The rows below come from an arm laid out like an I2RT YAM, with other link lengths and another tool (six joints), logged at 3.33 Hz.
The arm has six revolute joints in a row. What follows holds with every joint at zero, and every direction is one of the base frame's.
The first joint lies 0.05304 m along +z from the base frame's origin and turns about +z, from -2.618 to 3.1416 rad.
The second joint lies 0.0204 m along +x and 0.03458 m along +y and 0.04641 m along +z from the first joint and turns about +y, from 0 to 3.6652 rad.
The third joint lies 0.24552 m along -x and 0.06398 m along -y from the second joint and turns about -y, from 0 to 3.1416 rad.
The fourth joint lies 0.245 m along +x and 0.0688 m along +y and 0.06 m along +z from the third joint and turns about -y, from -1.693 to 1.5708 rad.
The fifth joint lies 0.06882 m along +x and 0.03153 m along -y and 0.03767 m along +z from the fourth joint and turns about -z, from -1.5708 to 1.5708 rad.
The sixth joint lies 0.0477 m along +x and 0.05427 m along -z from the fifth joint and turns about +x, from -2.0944 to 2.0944 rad.
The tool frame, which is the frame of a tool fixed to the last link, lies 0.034 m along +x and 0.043 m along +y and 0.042 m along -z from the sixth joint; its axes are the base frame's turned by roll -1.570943, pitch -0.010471 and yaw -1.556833 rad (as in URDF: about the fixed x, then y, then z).
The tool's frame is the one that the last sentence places.
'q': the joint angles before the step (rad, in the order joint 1, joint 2, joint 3, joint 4, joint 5, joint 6). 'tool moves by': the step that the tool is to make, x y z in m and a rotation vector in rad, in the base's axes. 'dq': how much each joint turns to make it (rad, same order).
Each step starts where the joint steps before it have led.
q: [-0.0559 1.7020 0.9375 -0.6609 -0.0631 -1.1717]
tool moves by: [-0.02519 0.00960 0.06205 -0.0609 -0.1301 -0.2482]
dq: [0.0149 -0.2900 0.0000 -0.1541 0.1095 0.2453]
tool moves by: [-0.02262 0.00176 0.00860 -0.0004 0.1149 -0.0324]
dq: [0.0000 -0.0187 -0.0001 -0.1350 0.0121 0.0305]
